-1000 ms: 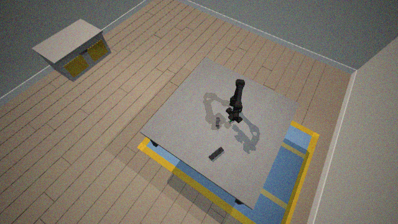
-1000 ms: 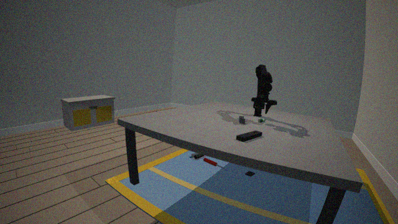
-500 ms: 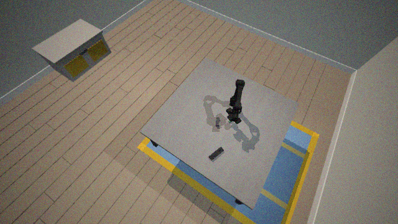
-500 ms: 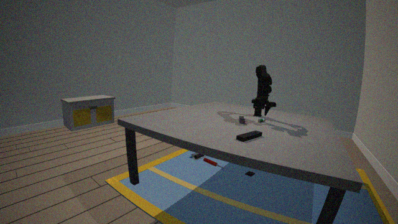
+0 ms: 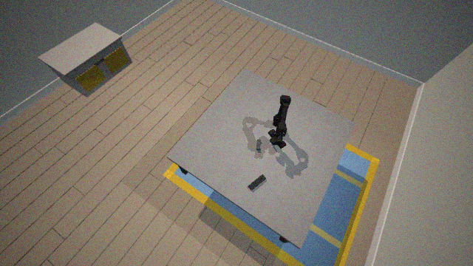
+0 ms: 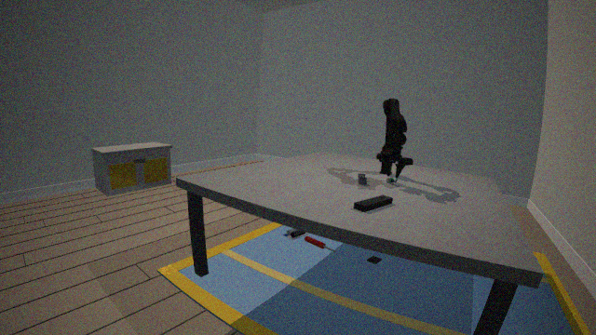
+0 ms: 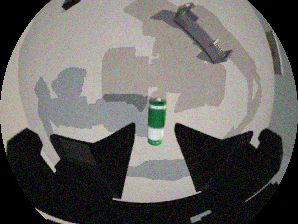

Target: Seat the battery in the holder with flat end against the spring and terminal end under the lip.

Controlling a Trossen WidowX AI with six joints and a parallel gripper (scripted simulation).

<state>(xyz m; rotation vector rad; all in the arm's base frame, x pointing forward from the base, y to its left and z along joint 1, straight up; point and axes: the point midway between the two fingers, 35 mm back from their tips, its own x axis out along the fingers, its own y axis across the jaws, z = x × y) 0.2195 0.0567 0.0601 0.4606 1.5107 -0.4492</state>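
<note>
My gripper tip is 20 mm above the battery. The rest, counted from my gripper tip: red screwdriver (400 mm ahead, 190 mm to the right, 220 mm below).
</note>
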